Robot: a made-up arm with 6 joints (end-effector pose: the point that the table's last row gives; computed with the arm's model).
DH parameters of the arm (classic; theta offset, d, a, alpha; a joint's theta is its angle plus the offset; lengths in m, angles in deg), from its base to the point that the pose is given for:
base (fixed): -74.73 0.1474 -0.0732 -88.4
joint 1: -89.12 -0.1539 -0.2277 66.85
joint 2: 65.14 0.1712 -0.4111 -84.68
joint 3: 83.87 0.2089 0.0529 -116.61
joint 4: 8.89 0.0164 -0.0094 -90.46
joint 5: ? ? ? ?
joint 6: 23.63 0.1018 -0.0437 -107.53
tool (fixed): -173.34 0.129 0 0
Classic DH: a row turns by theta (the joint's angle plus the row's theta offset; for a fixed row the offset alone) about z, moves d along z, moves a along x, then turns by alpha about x.
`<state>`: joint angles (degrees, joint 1 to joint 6).
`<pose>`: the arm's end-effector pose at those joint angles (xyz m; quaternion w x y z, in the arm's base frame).
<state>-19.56 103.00 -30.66 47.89 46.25 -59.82</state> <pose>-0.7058 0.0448 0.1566 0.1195 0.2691 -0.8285 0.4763</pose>
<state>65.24 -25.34 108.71 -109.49 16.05 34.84</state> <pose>-0.5258 0.4106 0.0848 0.1868 -0.0363 -0.5156 0.8355</pose>
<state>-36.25 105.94 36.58 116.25 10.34 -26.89</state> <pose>-0.5768 0.0952 0.4226 0.0993 0.1965 -0.1761 0.9594</pose>
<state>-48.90 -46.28 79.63 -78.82 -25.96 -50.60</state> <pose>0.1680 -0.1471 -0.2177 0.2375 -0.5777 -0.5113 -0.5902</pose>
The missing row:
joint 5: 0 -0.1754 -0.1436 -89.54
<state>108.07 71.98 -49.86 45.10 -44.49 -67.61</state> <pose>-0.6325 0.2081 0.4693 0.2193 -0.3981 -0.8850 -0.1014</pose>
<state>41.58 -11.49 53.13 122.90 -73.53 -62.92</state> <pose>-0.6069 0.3232 -0.2882 0.3696 0.6026 -0.2137 -0.6743</pose>
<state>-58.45 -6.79 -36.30 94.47 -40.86 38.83</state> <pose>0.1197 -0.4426 -0.2337 0.7767 0.2198 0.5372 -0.2447</pose>
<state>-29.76 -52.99 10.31 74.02 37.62 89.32</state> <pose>0.2288 -0.3170 -0.6636 0.0032 -0.6873 -0.7250 -0.0456</pose>
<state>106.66 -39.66 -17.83 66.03 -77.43 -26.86</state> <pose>-0.1030 0.6194 0.1536 0.2420 -0.9623 0.1158 0.0436</pose>
